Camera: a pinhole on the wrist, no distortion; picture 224 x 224 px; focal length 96.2 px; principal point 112.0 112.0 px. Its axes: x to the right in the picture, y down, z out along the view. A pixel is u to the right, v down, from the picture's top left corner.
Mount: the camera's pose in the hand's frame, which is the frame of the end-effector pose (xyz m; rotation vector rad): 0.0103 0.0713 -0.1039 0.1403 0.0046 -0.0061
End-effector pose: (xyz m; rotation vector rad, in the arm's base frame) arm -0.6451 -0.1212 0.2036 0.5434 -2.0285 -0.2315
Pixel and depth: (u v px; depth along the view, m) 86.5 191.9 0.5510
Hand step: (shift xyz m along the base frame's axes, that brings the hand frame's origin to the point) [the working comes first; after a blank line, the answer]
In the camera's frame: -0.1461 0.4576 0.5510

-0.5096 0.4254 -0.1835
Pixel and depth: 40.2 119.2 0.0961
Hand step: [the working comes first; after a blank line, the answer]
In the camera's frame: -0.0717 0.0072 0.0961

0.0134 0.0866 -0.0190
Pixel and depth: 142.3 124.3 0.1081
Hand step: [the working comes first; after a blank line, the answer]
In the camera's frame: 0.0340 0.0138 0.1081

-0.0424 0.0401 0.0590
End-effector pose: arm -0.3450 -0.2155 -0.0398 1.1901 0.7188 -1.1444
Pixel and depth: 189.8 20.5 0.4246
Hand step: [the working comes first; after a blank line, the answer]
In the camera's frame: 0.3434 -0.4039 0.4246

-0.2916 -0.3382 -0.3793
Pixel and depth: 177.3 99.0 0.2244
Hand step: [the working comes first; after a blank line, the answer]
In the camera's frame: 0.1523 -0.0303 0.2244

0.0445 -0.1566 -0.1144
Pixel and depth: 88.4 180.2 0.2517
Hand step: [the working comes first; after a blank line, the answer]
In the camera's frame: -0.0617 0.1784 0.2517

0.1641 -0.1553 0.1610
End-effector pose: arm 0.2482 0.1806 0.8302 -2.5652 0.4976 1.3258
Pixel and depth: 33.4 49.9 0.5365
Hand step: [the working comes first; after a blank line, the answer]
In the camera's frame: -0.4383 -0.3463 0.5365

-0.3814 0.5300 0.1432
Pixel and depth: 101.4 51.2 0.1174
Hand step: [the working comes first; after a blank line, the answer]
In the camera's frame: -0.0129 -0.0742 0.1174

0.0043 0.0182 0.0016
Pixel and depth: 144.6 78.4 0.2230
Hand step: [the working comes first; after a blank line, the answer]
In the camera's frame: 0.0756 -0.0779 0.2230

-0.0180 0.0528 -0.1300
